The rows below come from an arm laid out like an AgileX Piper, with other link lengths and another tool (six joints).
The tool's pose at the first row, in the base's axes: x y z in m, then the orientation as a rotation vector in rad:
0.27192 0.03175 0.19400 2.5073 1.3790 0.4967
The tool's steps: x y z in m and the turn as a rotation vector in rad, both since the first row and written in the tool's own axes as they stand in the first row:
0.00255 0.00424 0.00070 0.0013 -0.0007 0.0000
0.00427 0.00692 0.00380 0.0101 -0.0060 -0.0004
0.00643 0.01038 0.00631 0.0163 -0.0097 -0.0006
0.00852 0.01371 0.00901 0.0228 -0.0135 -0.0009
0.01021 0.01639 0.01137 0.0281 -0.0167 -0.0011
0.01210 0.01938 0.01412 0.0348 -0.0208 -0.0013
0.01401 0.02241 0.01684 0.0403 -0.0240 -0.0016
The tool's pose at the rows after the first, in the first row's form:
0.27673 0.03165 0.19536 2.5083 1.3795 0.4950
0.28089 0.03156 0.19380 2.5144 1.3832 0.4829
0.28564 0.03146 0.19315 2.5187 1.3858 0.4744
0.29032 0.03136 0.19227 2.5232 1.3885 0.4656
0.29417 0.03128 0.19139 2.5269 1.3907 0.4582
0.29852 0.03119 0.19030 2.5315 1.3933 0.4489
0.30289 0.03110 0.18926 2.5352 1.3957 0.4413

